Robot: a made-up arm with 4 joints.
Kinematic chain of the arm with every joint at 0, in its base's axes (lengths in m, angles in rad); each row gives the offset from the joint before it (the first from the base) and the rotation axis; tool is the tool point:
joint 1: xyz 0 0 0.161 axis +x
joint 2: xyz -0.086 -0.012 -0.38 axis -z
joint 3: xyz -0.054 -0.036 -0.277 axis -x
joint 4: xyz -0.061 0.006 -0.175 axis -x
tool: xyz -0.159 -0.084 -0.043
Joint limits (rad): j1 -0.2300..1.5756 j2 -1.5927..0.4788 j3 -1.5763..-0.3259 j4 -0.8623..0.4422
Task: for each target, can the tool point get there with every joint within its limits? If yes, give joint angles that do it. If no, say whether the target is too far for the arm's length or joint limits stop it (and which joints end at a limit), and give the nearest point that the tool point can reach.
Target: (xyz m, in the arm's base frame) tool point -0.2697 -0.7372 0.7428
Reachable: no: joint limits stop it (at a limit: joint 1, joint 2, joint 3, joint 4) | nearest point -0.3108 -0.4364 -0.4265 | short by 1.208 m
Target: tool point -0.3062 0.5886 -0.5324
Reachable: yes | joints 0.9016 -0.7732 -0.5636 -0.2318
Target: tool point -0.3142 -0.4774 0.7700
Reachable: no: joint limits stop it (at a limit: joint 1, joint 2, joint 3, joint 4) | nearest point -0.2228 0.6700 0.4833 | short by 1.186 m
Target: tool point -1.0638 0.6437 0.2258
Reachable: no: too far | nearest point -0.4433 0.6715 0.1792 | short by 0.623 m
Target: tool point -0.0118 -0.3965 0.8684
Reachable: no: joint limits stop it (at a limit: joint 1, joint 2, joint 3, joint 4) | nearest point -0.2228 0.6700 0.4833 | short by 1.153 m
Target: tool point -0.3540 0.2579 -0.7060
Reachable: yes | joints 0.3859 -0.4531 -0.5171 -0.5151
